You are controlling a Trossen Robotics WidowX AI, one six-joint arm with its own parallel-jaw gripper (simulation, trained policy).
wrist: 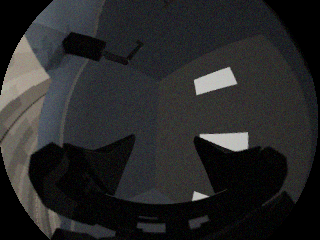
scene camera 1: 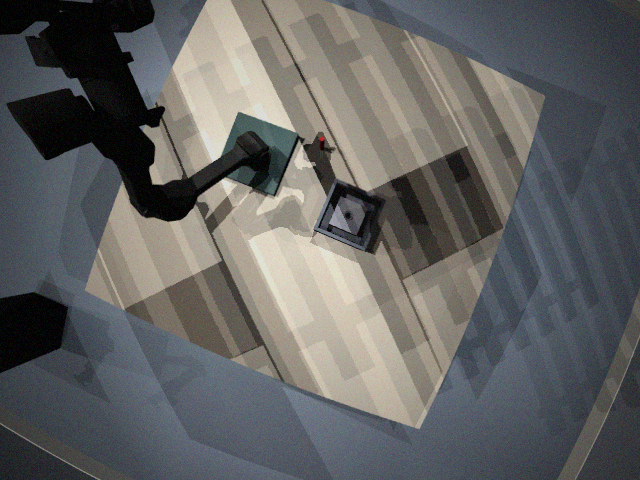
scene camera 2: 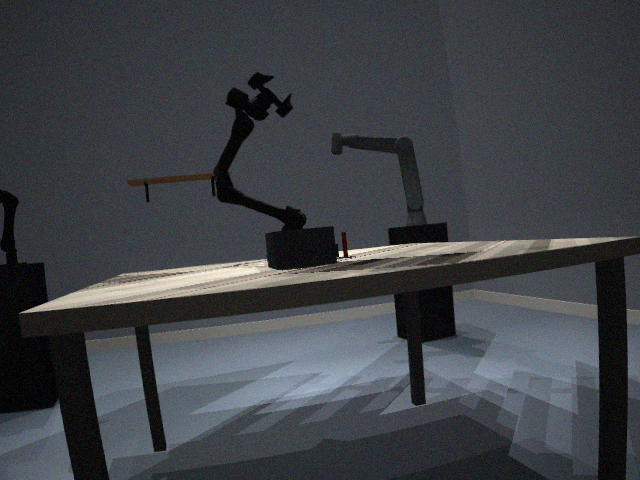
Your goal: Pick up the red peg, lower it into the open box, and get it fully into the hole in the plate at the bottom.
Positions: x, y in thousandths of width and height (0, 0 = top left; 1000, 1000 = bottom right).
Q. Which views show the grey plate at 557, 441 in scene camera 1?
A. Scene camera 1 only.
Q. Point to a dark box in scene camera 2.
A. At 449, 520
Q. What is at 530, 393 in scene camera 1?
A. A dark box.
